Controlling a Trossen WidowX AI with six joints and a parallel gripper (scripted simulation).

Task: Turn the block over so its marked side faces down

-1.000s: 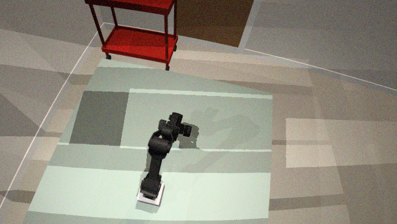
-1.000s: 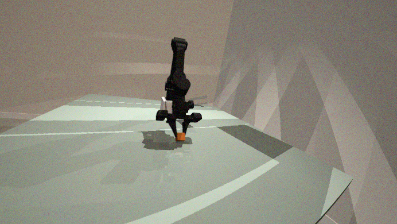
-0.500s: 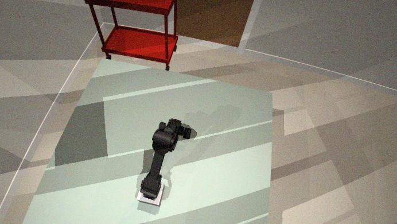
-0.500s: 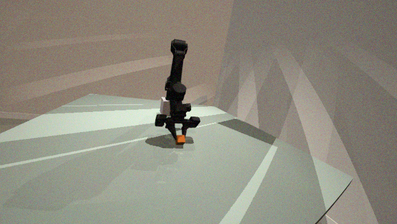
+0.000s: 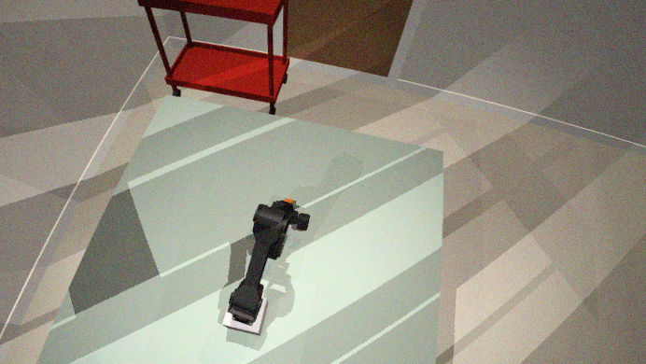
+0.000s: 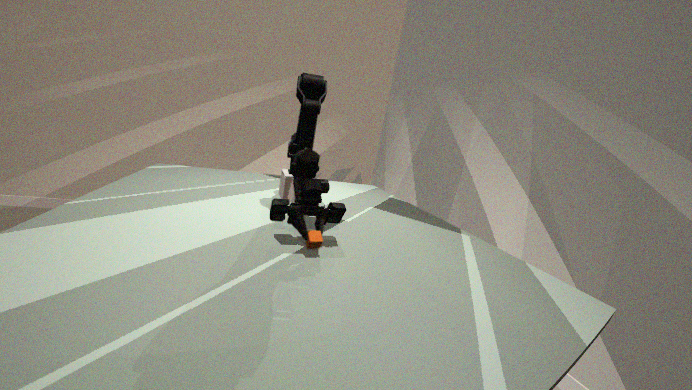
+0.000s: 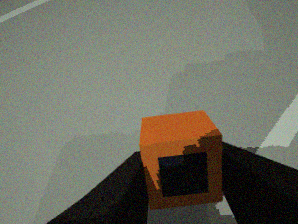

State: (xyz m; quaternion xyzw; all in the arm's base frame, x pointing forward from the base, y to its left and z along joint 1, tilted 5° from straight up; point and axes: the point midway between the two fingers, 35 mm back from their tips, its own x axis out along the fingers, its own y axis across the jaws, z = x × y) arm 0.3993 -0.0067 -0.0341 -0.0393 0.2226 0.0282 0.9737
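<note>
Right now my gripper tip is 10 mm past the block.
</note>
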